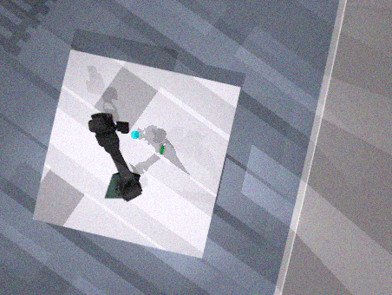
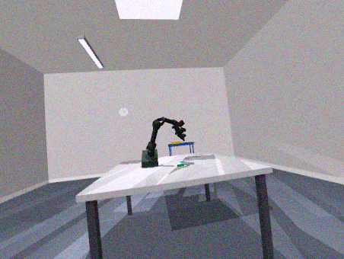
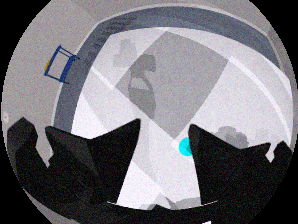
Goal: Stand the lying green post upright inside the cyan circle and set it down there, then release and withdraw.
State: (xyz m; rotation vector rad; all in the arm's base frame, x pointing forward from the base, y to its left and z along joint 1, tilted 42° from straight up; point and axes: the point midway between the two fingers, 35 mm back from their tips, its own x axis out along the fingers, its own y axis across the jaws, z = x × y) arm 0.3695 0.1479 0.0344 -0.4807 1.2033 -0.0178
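Now: the green post 27 cm to the right of my gripper tip, 23 cm below it and 10 cm behind it. The rest, counted from my gripper tip: cyan circle (24 cm below, 5 cm to the right, 5 cm behind).
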